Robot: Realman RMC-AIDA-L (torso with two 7-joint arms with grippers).
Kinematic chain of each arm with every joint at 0, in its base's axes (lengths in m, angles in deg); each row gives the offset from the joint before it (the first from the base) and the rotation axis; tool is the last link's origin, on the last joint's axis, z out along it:
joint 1: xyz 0 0 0.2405 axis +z
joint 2: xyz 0 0 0 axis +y
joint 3: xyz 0 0 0.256 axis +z
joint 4: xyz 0 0 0 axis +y
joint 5: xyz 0 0 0.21 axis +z
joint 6: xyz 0 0 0 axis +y
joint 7: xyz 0 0 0.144 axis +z
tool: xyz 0 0 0
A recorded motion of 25 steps. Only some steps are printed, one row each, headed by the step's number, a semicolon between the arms.
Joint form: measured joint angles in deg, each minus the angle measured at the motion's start. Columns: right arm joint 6, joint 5, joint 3, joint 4, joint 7, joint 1, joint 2; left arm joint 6, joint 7, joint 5, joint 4, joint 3, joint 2, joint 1.
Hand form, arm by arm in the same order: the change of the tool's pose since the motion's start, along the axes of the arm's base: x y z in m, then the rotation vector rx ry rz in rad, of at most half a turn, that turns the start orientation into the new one. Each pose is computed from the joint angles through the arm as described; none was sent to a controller.
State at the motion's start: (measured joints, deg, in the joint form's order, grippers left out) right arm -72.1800 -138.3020 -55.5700 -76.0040 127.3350 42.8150 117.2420; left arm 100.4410 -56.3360 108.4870 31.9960 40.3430 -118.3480 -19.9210
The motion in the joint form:
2: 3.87 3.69 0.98 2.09 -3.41 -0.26 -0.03; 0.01 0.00 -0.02 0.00 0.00 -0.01 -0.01
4: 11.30 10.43 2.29 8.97 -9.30 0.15 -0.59; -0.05 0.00 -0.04 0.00 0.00 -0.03 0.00
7: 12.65 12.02 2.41 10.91 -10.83 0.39 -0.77; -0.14 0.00 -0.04 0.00 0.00 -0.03 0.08
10: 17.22 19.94 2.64 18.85 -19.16 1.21 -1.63; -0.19 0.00 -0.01 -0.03 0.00 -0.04 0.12
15: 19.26 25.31 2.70 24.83 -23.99 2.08 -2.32; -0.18 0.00 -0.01 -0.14 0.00 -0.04 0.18
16: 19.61 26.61 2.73 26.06 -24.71 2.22 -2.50; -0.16 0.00 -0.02 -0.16 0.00 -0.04 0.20
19: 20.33 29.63 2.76 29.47 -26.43 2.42 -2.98; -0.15 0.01 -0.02 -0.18 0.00 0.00 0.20
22: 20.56 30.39 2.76 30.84 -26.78 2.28 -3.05; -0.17 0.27 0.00 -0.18 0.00 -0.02 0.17
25: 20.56 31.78 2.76 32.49 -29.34 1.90 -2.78; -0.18 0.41 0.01 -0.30 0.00 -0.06 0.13
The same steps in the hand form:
2: 0.0011 0.0062 0.0023 0.0417 0.0439 0.0380; 0.0001 0.0001 0.0000 0.0001 -0.0005 -0.0003
4: 0.0098 0.0207 0.0010 0.1061 0.1229 0.0633; 0.0001 0.0001 -0.0002 0.0008 -0.0004 0.0006
7: 0.0122 0.0236 -0.0013 0.1118 0.1371 0.0668; -0.0004 -0.0001 -0.0002 0.0016 0.0006 0.0029
10: 0.0218 0.0327 -0.0110 0.1304 0.1860 0.0975; -0.0007 -0.0004 -0.0004 0.0012 0.0010 0.0044
15: 0.0293 0.0372 -0.0201 0.1282 0.2268 0.0961; -0.0010 -0.0009 -0.0007 0.0001 -0.0003 0.0064
16: 0.0309 0.0380 -0.0215 0.1285 0.2414 0.0913; -0.0011 -0.0011 -0.0007 -0.0001 -0.0008 0.0068
19: 0.0382 0.0387 -0.0264 0.1243 0.2748 0.0698; -0.0012 -0.0011 -0.0005 -0.0001 -0.0004 0.0067
22: 0.0435 0.0378 -0.0298 0.1192 0.2859 0.0520; -0.0011 -0.0010 -0.0007 0.0022 0.0011 0.0029
25: 0.0497 0.0348 -0.0368 0.1103 0.2861 0.0543; -0.0008 -0.0010 -0.0013 0.0021 0.0001 0.0015

